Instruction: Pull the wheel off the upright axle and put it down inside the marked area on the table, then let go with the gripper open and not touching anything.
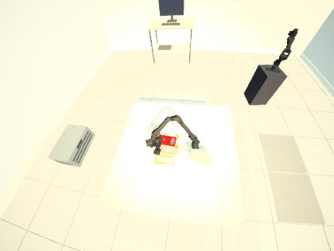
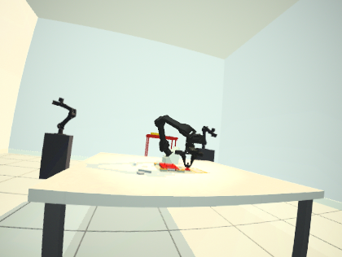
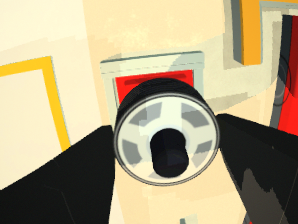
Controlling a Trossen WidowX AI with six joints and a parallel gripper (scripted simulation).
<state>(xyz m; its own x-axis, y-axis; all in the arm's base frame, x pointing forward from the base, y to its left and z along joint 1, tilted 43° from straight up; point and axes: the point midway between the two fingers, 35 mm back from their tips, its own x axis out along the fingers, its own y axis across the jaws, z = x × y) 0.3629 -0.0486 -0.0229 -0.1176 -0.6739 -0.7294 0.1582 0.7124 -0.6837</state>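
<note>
My gripper tip is right at the wheel.
</note>
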